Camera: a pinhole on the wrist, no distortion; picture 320 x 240 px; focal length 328.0 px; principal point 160.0 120.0 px. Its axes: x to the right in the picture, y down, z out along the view. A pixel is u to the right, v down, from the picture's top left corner.
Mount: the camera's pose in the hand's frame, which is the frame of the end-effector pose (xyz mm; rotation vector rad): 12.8 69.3 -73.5 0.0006 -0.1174 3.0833
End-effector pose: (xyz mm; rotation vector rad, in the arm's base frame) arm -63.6 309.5 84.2 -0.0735 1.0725 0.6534
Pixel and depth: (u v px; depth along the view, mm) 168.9 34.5 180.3
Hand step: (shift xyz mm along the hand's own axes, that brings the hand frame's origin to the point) 10.2 102.7 109.9
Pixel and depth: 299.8 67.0 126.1
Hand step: -39.9 83.0 53.9
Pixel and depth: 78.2 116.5 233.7
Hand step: 70.7 50.8 159.6
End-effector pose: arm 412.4 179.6 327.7 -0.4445 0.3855 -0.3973
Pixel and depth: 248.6 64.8 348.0
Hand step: -78.4 106.4 278.2
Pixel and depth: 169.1 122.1 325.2
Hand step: 3.1 43.0 250.6
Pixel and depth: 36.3 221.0 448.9
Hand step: 173.3 -111.9 363.2
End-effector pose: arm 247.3 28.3 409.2 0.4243 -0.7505 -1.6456
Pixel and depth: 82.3 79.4 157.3
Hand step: 50.8 74.6 84.7
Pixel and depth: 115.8 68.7 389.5
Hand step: 67.9 97.4 319.4
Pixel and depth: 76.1 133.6 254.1
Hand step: 76.7 35.9 178.9
